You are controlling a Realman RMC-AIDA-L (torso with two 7-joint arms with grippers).
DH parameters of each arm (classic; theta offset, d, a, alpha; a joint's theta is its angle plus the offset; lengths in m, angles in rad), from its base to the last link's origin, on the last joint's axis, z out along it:
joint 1: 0 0.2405 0 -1.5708
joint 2: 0 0 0 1.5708
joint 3: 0 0.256 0 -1.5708
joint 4: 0 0 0 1.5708
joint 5: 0 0.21 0 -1.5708
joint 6: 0 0 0 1.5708
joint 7: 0 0.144 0 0
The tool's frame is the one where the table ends.
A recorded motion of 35 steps. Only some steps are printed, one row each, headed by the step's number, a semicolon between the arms.
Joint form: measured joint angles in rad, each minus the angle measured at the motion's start. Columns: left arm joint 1, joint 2, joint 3, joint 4, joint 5, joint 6, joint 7; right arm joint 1, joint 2, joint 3, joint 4, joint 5, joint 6, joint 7.
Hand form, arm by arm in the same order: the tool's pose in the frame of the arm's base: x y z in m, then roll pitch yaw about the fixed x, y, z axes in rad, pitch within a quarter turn. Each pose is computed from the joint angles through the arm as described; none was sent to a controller.
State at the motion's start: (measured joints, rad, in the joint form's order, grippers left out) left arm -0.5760 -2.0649 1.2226 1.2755 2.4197 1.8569 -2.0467; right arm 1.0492 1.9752 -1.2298 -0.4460 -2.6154 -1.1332 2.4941
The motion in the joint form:
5: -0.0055 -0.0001 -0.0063 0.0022 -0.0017 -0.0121 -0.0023; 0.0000 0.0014 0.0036 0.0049 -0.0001 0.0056 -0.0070
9: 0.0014 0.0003 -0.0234 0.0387 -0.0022 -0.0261 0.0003; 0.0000 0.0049 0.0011 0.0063 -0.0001 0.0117 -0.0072
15: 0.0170 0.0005 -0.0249 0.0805 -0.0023 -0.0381 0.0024; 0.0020 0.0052 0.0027 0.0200 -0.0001 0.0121 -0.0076
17: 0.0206 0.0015 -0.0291 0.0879 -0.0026 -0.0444 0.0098; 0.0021 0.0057 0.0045 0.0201 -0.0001 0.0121 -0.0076
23: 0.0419 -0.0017 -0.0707 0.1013 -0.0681 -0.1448 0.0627; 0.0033 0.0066 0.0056 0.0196 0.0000 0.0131 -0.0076
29: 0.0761 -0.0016 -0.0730 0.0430 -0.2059 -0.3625 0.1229; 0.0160 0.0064 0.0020 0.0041 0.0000 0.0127 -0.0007
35: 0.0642 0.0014 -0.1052 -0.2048 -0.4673 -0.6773 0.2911; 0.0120 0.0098 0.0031 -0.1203 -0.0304 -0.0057 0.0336
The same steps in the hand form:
5: -0.1957 0.3169 0.0135 -3.1172 0.2841 0.3876; 0.2097 0.4363 -0.0286 -2.5994 -0.2002 -0.8772
9: -0.1928 0.3211 0.0200 -3.0759 0.2594 0.3774; 0.2096 0.4360 -0.0304 -2.5991 -0.2002 -0.8741
15: -0.1912 0.3223 0.0249 -3.0410 0.2472 0.3630; 0.2117 0.4342 -0.0318 -2.6023 -0.2053 -0.8834
17: -0.1914 0.3233 0.0267 -3.0300 0.2417 0.3563; 0.2115 0.4342 -0.0320 -2.6034 -0.2040 -0.8839
23: -0.1874 0.3357 0.0328 -2.9519 0.1202 0.3107; 0.2107 0.4345 -0.0323 -2.6041 -0.2024 -0.8821
29: -0.1869 0.3558 0.0298 -2.8378 -0.0665 0.2787; 0.2018 0.4394 -0.0308 -2.5988 -0.1948 -0.8616
35: -0.2012 0.3902 0.0214 -2.6865 -0.3509 0.2832; 0.1777 0.4535 -0.0180 -2.5597 -0.1521 -0.7976

